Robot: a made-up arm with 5 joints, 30 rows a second.
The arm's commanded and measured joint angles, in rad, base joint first. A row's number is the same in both.
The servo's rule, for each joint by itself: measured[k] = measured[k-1] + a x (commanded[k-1-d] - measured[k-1]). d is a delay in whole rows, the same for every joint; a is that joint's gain. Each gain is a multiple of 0.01, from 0.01 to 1. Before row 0 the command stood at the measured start. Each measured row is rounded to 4 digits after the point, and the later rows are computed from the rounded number. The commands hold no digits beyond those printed.
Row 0, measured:
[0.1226 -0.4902 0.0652 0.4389 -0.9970]
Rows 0 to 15, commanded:
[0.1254 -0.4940 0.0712 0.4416 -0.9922]
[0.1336 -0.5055 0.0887 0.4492 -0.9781]
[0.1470 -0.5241 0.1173 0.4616 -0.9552]
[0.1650 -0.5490 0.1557 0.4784 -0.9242]
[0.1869 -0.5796 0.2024 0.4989 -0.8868]
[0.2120 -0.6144 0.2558 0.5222 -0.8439]
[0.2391 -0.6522 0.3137 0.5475 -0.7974]
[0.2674 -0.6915 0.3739 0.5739 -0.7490]
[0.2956 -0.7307 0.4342 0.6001 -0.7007]
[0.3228 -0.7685 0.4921 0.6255 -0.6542]
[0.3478 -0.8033 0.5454 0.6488 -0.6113]
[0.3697 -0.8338 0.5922 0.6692 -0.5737]
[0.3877 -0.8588 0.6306 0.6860 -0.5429]
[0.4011 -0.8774 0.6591 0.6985 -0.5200]
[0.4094 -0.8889 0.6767 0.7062 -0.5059]
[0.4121 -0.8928 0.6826 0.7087 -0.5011]
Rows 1 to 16, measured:
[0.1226 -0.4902 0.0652 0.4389 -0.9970]
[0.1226 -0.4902 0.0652 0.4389 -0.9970]
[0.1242 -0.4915 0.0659 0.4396 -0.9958]
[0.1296 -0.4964 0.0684 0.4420 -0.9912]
[0.1395 -0.5061 0.0738 0.4469 -0.9818]
[0.1540 -0.5211 0.0828 0.4548 -0.9668]
[0.1728 -0.5416 0.0960 0.4658 -0.9460]
[0.1951 -0.5671 0.1136 0.4799 -0.9195]
[0.2202 -0.5969 0.1356 0.4968 -0.8878]
[0.2471 -0.6300 0.1618 0.5161 -0.8517]
[0.2747 -0.6652 0.1918 0.5371 -0.8124]
[0.3021 -0.7014 0.2248 0.5592 -0.7713]
[0.3281 -0.7371 0.2601 0.5816 -0.7297]
[0.3518 -0.7709 0.2966 0.6035 -0.6891]
[0.3723 -0.8017 0.3333 0.6241 -0.6511]
[0.3887 -0.8282 0.3691 0.6427 -0.6170]
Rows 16 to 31, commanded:
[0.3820 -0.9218 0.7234 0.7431 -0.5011]
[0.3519 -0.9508 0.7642 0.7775 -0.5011]
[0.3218 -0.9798 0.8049 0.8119 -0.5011]
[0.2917 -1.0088 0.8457 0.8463 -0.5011]
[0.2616 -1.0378 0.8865 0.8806 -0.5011]
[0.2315 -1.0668 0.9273 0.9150 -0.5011]
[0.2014 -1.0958 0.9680 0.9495 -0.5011]
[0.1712 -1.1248 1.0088 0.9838 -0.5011]
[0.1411 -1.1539 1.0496 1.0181 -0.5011]
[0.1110 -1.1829 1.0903 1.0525 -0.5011]
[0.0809 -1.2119 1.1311 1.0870 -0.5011]
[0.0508 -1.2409 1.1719 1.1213 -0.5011]
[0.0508 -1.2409 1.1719 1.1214 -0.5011]
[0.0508 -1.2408 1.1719 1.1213 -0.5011]
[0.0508 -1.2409 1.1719 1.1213 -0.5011]
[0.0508 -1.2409 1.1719 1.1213 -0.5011]
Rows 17 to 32, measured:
[0.4005 -0.8494 0.4029 0.6586 -0.5881]
[0.4071 -0.8646 0.4337 0.6711 -0.5655]
[0.3928 -0.8846 0.4656 0.6891 -0.5488]
[0.3695 -0.9078 0.4984 0.7112 -0.5364]
[0.3423 -0.9330 0.5321 0.7364 -0.5272]
[0.3135 -0.9595 0.5666 0.7639 -0.5204]
[0.2839 -0.9869 0.6018 0.7931 -0.5154]
[0.2540 -1.0149 0.6376 0.8236 -0.5117]
[0.2240 -1.0432 0.6739 0.8551 -0.5089]
[0.1939 -1.0718 0.7107 0.8873 -0.5069]
[0.1638 -1.1005 0.7480 0.9200 -0.5054]
[0.1337 -1.1293 0.7857 0.9531 -0.5043]
[0.1036 -1.1582 0.8237 0.9866 -0.5035]
[0.0735 -1.1871 0.8620 1.0203 -0.5029]
[0.0606 -1.2059 0.8961 1.0456 -0.5024]
[0.0550 -1.2181 0.9264 1.0645 -0.5021]

